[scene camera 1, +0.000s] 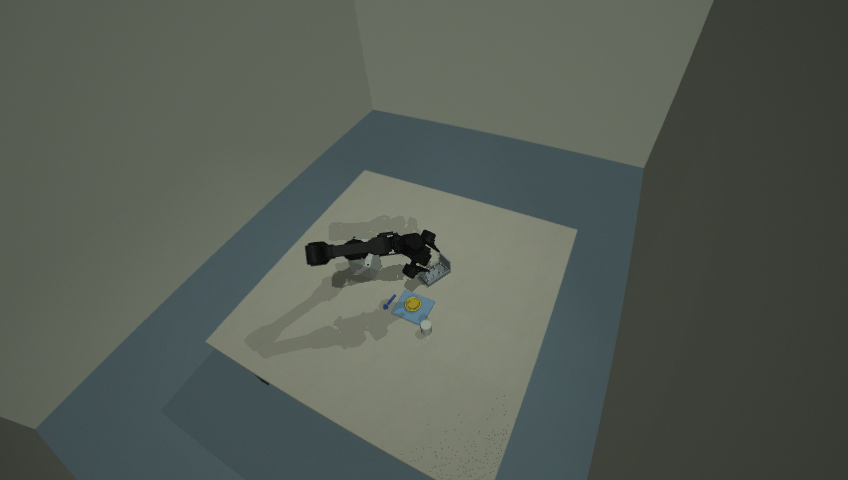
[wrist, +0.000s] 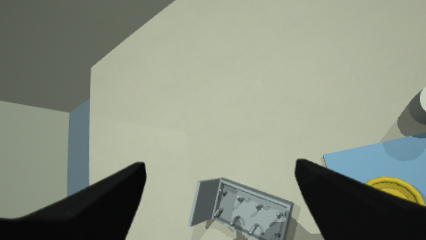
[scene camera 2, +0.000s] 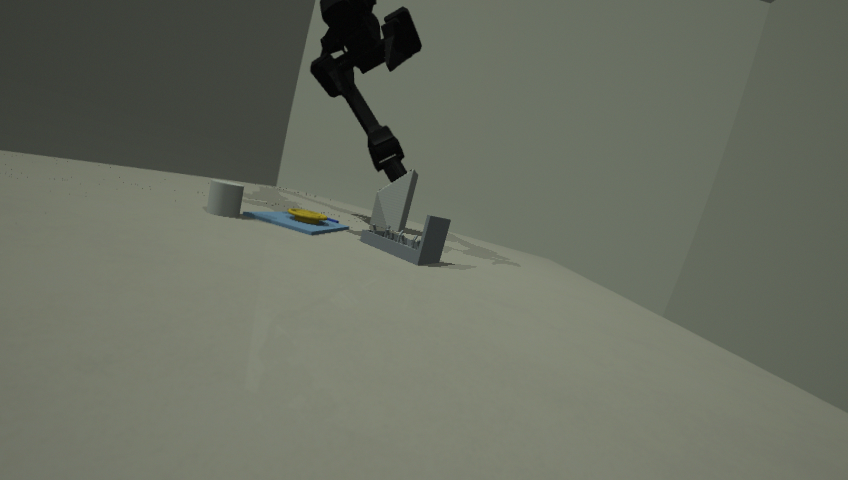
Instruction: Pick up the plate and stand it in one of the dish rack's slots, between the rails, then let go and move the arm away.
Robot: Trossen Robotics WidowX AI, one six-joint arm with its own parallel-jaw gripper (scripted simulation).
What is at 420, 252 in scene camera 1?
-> My gripper.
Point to a blue mat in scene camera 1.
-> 417, 317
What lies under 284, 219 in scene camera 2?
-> A blue mat.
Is my gripper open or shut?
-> Open.
